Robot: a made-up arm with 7 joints. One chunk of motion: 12 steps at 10 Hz.
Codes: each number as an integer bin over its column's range. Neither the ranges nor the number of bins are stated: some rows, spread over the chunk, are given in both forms.
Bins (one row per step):
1: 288 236 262 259 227 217
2: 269 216 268 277 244 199
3: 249 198 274 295 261 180
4: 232 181 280 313 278 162
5: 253 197 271 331 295 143
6: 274 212 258 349 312 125
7: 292 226 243 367 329 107
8: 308 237 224 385 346 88
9: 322 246 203 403 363 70
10: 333 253 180 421 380 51
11: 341 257 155 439 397 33
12: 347 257 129 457 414 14
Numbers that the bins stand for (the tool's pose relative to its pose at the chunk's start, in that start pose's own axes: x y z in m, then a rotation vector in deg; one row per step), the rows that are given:
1: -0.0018 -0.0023 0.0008 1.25 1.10 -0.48
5: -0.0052 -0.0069 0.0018 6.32 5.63 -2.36
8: 0.0001 -0.0022 -0.0037 10.12 9.02 -3.76
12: 0.0040 0.0002 -0.0149 15.20 13.55 -5.64
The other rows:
2: -0.0037 -0.0046 0.0015 2.51 2.23 -0.94
3: -0.0056 -0.0068 0.0022 3.78 3.37 -1.42
4: -0.0073 -0.0087 0.0029 5.05 4.50 -1.88
6: -0.0032 -0.0051 0.0003 7.59 6.76 -2.82
7: -0.0014 -0.0035 -0.0015 8.86 7.89 -3.28
9: 0.0015 -0.0011 -0.0062 11.39 10.15 -4.22
10: 0.0026 -0.0003 -0.0089 12.66 11.28 -4.70
11: 0.0034 0.0002 -0.0118 13.93 12.41 -5.16

